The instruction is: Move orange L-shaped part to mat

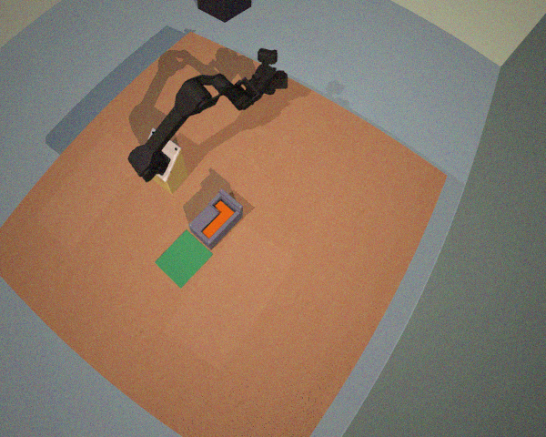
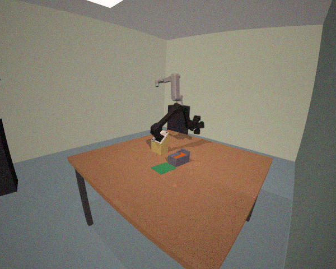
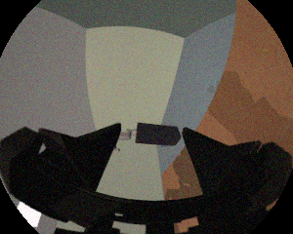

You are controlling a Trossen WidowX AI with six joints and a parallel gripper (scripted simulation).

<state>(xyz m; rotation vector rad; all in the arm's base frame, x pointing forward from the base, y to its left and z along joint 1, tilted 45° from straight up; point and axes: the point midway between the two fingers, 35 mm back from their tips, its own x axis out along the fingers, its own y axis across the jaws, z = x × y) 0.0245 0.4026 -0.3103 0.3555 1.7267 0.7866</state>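
The orange L-shaped part is 220 mm ahead of my gripper tip, 530 mm to the right of it and 140 mm below it. Also, from my gripper tip: green mat 220 mm ahead, 690 mm to the right, 210 mm below.
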